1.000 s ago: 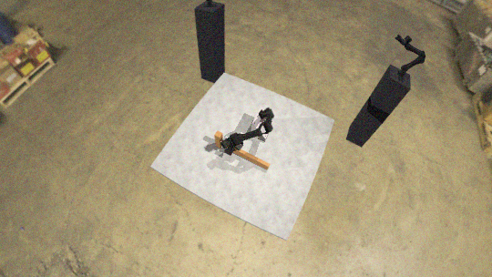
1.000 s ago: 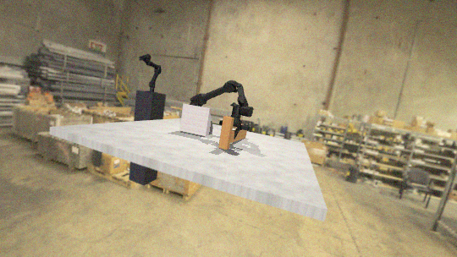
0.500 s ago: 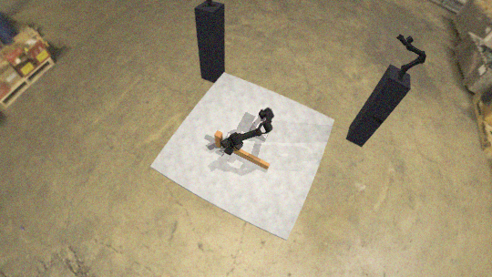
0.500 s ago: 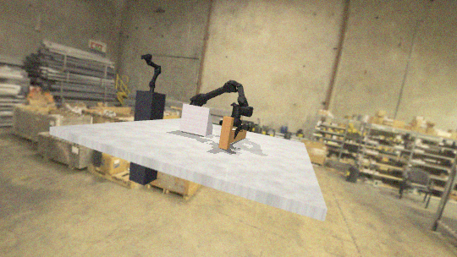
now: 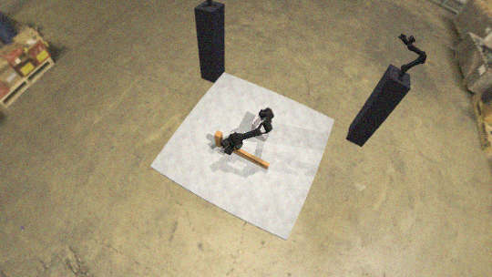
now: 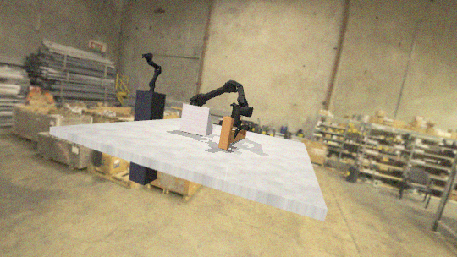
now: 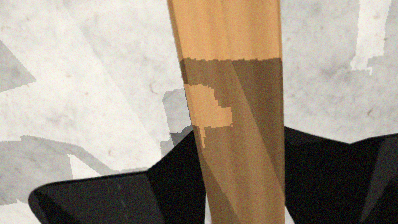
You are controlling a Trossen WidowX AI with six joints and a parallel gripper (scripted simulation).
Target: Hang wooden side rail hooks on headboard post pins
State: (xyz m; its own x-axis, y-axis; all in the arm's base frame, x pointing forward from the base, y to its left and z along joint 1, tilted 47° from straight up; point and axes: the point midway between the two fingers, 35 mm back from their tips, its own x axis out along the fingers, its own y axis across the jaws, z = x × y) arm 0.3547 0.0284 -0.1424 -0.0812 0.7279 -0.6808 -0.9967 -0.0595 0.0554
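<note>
Now: the wooden headboard post 130 mm to the right of my gripper tip and 40 mm above it.
</note>
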